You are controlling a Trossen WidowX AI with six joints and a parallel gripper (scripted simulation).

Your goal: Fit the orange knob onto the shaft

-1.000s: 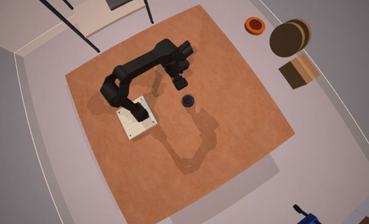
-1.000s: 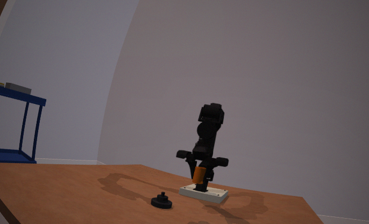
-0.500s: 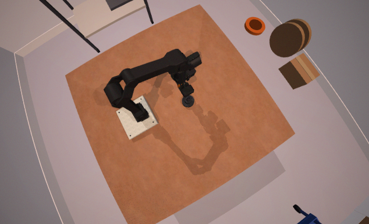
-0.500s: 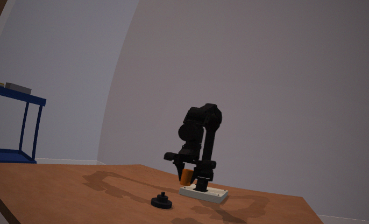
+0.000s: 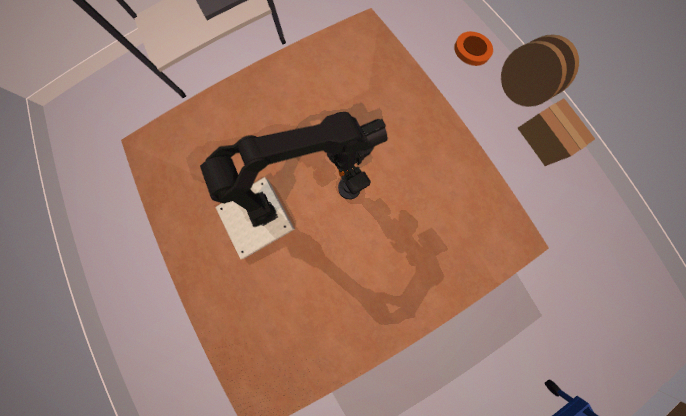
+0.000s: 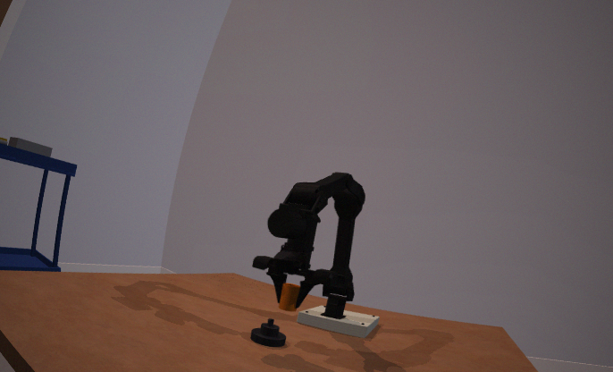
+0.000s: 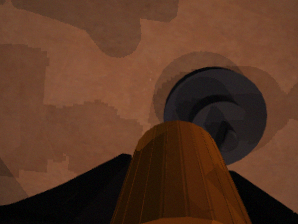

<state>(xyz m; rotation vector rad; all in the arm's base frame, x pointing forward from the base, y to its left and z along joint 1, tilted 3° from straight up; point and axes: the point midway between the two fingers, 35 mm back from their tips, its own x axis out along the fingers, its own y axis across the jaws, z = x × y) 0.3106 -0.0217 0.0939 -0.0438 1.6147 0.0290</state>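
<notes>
The dark round pedestal lies 40 mm to the right of my gripper tip and 80 mm below it. The rest, counted from my gripper tip: orange knob (20 mm above).
</notes>
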